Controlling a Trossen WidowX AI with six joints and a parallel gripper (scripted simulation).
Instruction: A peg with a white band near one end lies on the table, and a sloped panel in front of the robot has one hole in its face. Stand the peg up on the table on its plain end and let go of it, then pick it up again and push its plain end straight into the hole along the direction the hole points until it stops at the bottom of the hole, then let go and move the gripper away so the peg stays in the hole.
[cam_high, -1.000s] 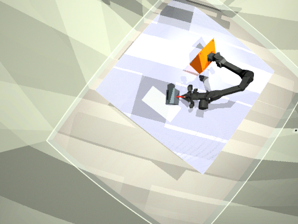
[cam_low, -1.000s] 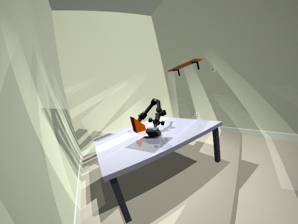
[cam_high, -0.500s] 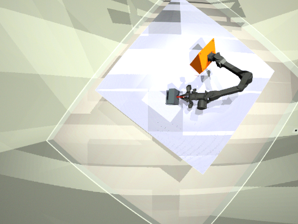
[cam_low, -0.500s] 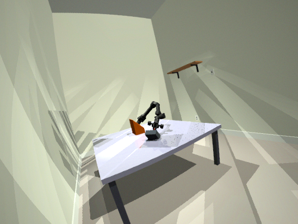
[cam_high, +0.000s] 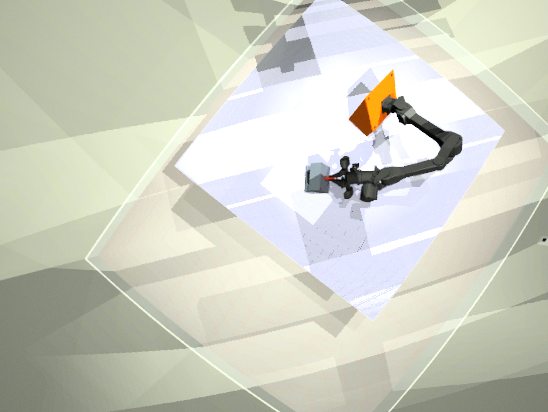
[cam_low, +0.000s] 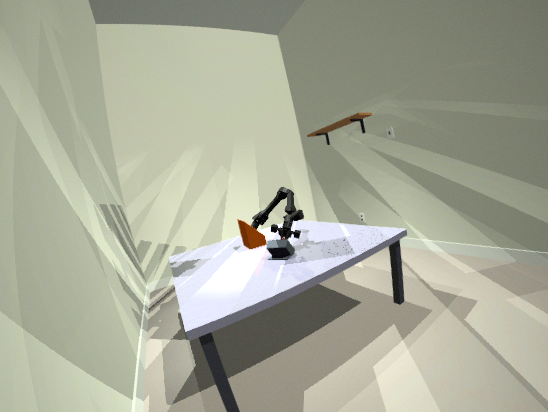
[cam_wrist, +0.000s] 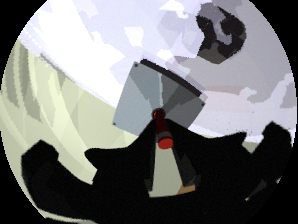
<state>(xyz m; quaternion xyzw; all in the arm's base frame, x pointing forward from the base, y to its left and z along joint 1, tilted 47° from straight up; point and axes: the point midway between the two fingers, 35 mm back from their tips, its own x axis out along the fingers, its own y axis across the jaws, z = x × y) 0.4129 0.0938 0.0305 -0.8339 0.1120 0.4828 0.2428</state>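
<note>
Right now my gripper tip is 30 mm to the left of the grey sloped panel, 30 mm above it and 20 mm short of it. Also, from my gripper tip: red peg 10 mm to the left, 10 mm behind, 10 mm above.
</note>
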